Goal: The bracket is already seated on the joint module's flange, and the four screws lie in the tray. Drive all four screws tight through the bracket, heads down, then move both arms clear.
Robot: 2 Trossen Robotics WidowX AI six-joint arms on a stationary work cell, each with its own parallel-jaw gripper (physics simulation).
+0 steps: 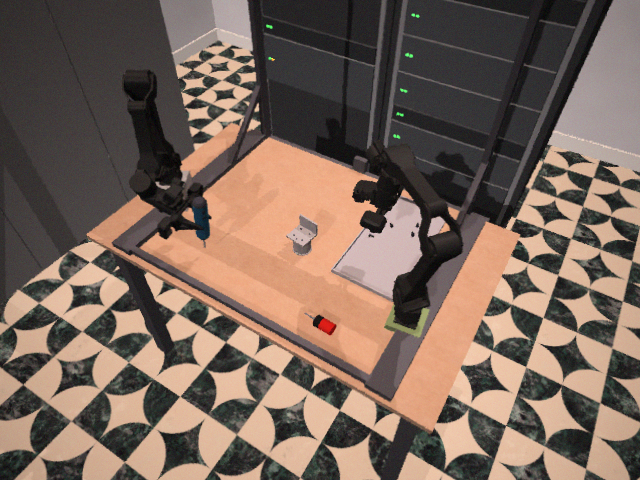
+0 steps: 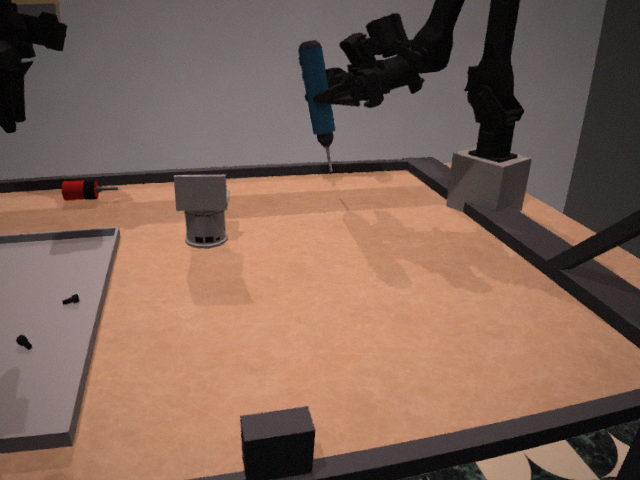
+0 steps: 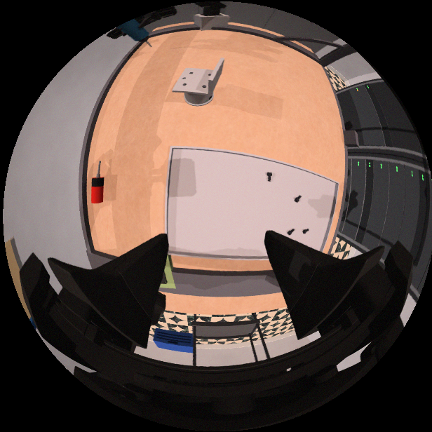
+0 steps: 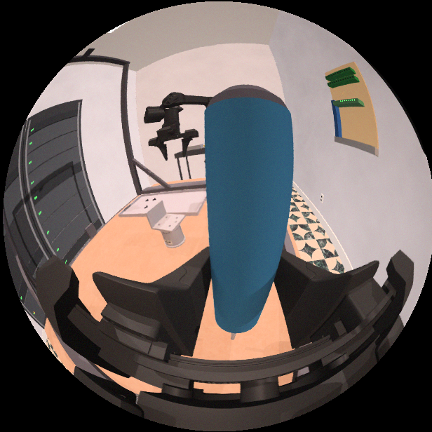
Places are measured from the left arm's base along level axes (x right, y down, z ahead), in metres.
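Pixels of known places: left gripper, fingertip midpoint: [image 2: 16, 126]; right gripper, fingertip midpoint: [image 1: 206, 223] [image 2: 309, 99]; left arm's base at its link origin: [image 1: 407, 317]; right arm's base at its link origin: [image 1: 171, 179] [image 2: 492, 155].
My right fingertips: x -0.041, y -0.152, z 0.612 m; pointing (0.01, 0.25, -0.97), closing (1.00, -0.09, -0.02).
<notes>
For each thing: its top centre in the pictures, then the offset to it from my right fingertips.
- round joint module at its top centre: [image 2: 204, 199] [image 1: 301, 235] dx +0.164, dy +0.109, dz -0.222 m
- tray at its top centre: [image 2: 2, 306] [image 1: 393, 240] dx +0.307, dy +0.157, dz -0.482 m
- blue screwdriver at its top centre: [image 2: 322, 39] [image 1: 194, 194] dx +0.002, dy -0.103, dz +0.021 m
- red screwdriver at its top centre: [image 2: 89, 180] [image 1: 318, 318] dx -0.075, dy +0.138, dz -0.389 m
- dark block at its top centre: [image 2: 276, 419] [image 1: 360, 158] dx +0.607, dy +0.115, dz -0.250 m
The grey bracket [image 1: 301, 231] [image 2: 200, 192] [image 3: 192, 80] [image 4: 169, 220] sits on the round joint module [image 1: 301, 248] [image 2: 205, 227] [image 3: 198, 98] [image 4: 174, 238], its plate holes open. Several black screws [image 2: 70, 299] [image 3: 269, 176] lie in the tray [image 2: 95, 330] [image 3: 215, 215]. My right gripper [image 1: 199, 227] [image 2: 316, 98] is shut on the blue screwdriver [image 1: 201, 219] [image 2: 316, 87] [image 4: 249, 200], holding it in the air, nearly upright, bit down, well to the side of the bracket. My left gripper [image 3: 216, 238] [image 4: 174, 158] is open and empty above the tray.
A red screwdriver [image 1: 324, 324] [image 2: 80, 190] [image 3: 97, 191] lies on the table near its edge. A dark block [image 2: 277, 439] [image 3: 352, 138] stands at the table's rack side. Dark frame rails run round the table, with posts beside the server racks [image 1: 320, 77].
</notes>
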